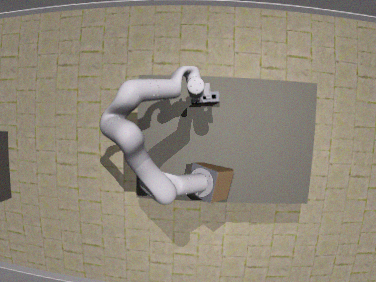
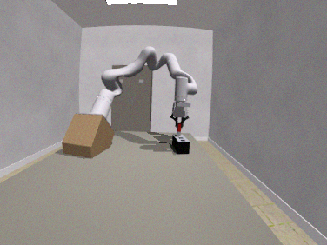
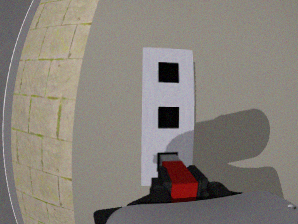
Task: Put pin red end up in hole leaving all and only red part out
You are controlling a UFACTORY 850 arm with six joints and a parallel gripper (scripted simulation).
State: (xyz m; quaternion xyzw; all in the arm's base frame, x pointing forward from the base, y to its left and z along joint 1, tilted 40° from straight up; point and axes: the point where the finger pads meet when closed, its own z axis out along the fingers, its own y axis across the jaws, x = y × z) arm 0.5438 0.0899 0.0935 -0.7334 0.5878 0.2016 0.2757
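The pin lies 10 mm below my hand. Also, from my hand: block: 110 mm below, 60 mm to the right, 10 mm ahead.
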